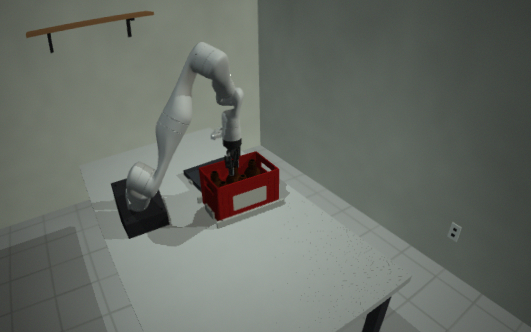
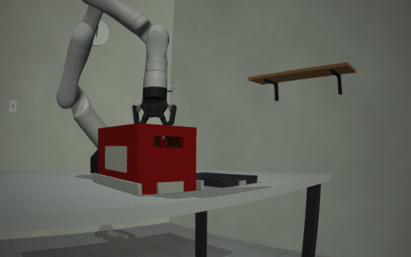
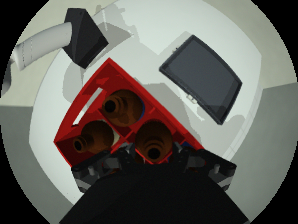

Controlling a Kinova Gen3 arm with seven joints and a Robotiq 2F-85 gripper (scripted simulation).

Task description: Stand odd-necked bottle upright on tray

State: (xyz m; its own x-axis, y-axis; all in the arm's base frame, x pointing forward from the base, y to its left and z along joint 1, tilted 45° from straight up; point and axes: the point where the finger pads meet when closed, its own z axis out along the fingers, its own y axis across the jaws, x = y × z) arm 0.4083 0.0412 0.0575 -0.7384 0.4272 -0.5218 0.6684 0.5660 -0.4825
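Right now my hand is 4 cm to the left of the red crate and 7 cm above it. Also, from my hand: dark tray: 24 cm to the left, 14 cm below.
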